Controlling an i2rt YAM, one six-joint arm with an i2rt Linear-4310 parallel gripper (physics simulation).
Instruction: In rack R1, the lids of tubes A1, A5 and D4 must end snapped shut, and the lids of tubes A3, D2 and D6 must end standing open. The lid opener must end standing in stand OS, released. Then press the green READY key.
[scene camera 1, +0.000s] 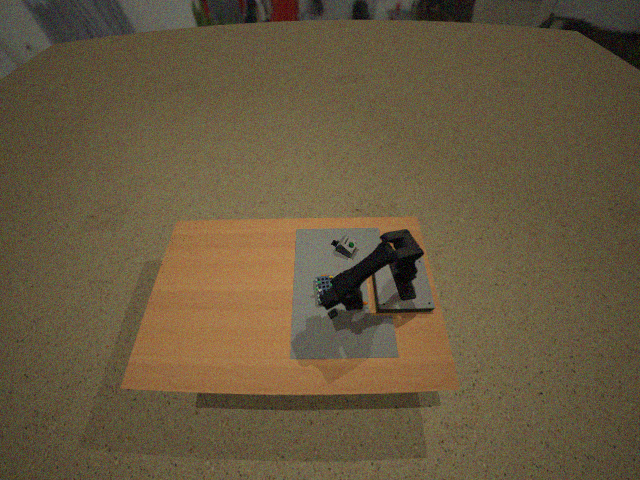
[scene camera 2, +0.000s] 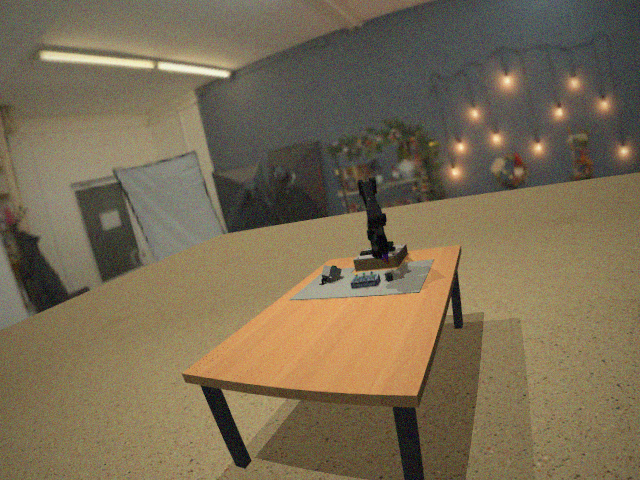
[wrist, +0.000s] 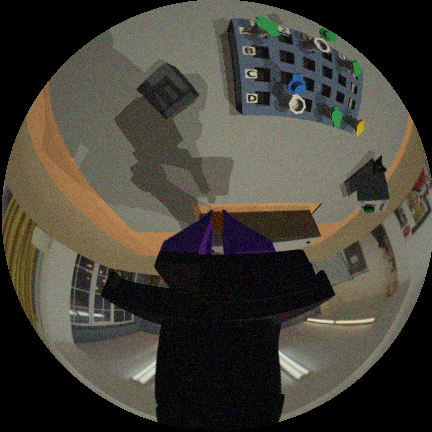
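Seen in the pictures: gripper, fingertip midpoint: (scene camera 1: 358, 302) (scene camera 2: 386, 261) (wrist: 217, 214); arm's base, origin of the base link: (scene camera 1: 401, 278).
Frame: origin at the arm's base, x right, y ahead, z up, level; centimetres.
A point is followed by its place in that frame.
My gripper (wrist: 217, 214) {y 22.2, x -7.4, z 0.0 cm} (scene camera 2: 385, 257) {y 22.2, x -7.4, z 0.0 cm} is shut on the orange lid opener (wrist: 217, 220) {y 24.8, x -7.1, z 2.3 cm}, held between the purple fingers above the grey mat (scene camera 1: 309, 248) {y 39.0, x 26.5, z -6.1 cm}, near the arm's base plate. Blue rack R1 (wrist: 274, 64) (scene camera 1: 324, 286) {y 35.1, x 3.8, z -3.8 cm} (scene camera 2: 365, 280) {y 38.1, x 1.6, z -3.1 cm} lies ahead of the gripper. In the wrist view green lids show at A1 (wrist: 266, 26), A5 (wrist: 356, 68) and D4 (wrist: 336, 116) {y 31.6, x 3.3, z -1.3 cm}. White open tube mouths show at A3 (wrist: 321, 44) and D2 (wrist: 297, 104) {y 31.7, x -0.2, z -2.0 cm}. A yellow lid (wrist: 359, 127) {y 31.5, x 7.1, z -1.3 cm} is at D6. The dark square stand OS (wrist: 167, 90) {y 33.7, x -9.6, z -5.5 cm} (scene camera 1: 332, 313) {y 33.6, x -8.7, z -5.5 cm} (scene camera 2: 389, 275) {y 35.1, x -9.7, z -3.3 cm} stands empty beside the rack.
The key box (wrist: 368, 185) {y 22.2, x 19.8, z -2.2 cm} (scene camera 1: 344, 248) {y 22.3, x 19.9, z 0.2 cm} (scene camera 2: 331, 273) {y 24.5, x 21.8, z -1.4 cm} with the green READY key (wrist: 367, 209) {y 18.6, x 20.5, z 0.6 cm} (scene camera 1: 351, 245) {y 18.7, x 20.7, z 0.7 cm} stands on the mat's far side. A blue tube (wrist: 297, 85) sits in row C. The arm's base plate (scene camera 1: 413, 305) {y -1.1, x -13.0, z -0.1 cm} borders the mat. The orange table (scene camera 1: 223, 305) {y 82.9, x 3.2, z -6.4 cm} extends left.
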